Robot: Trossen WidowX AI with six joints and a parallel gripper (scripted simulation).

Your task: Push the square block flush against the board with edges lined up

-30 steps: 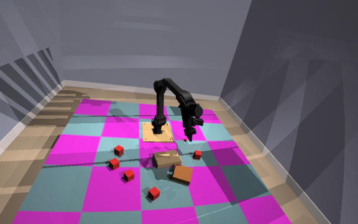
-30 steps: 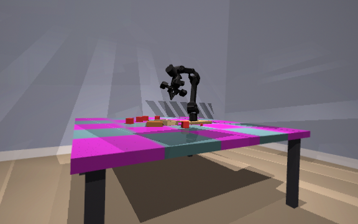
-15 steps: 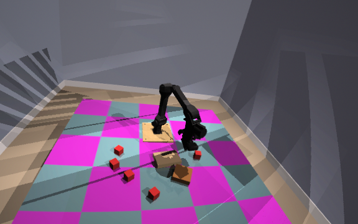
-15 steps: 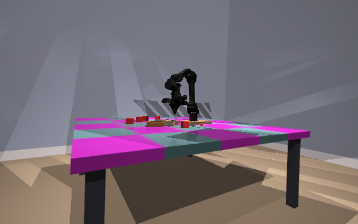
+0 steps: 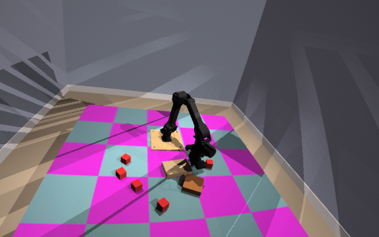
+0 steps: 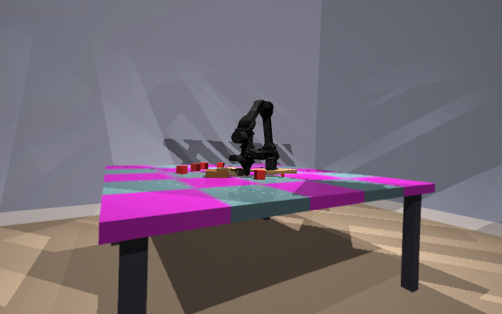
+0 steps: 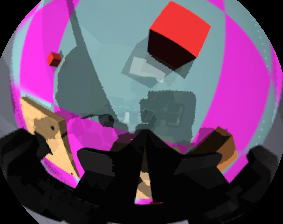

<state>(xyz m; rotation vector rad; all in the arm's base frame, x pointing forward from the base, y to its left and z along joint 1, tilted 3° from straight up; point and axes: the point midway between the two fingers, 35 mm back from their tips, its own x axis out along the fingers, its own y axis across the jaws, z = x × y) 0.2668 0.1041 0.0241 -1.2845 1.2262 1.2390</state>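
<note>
My gripper tip is now 1 cm short of the tan board, 10 cm to the left of it and 1 cm below it. The rest, counted from my gripper tip: square block: 14 cm ahead, 5 cm to the right, 1 cm above.
</note>
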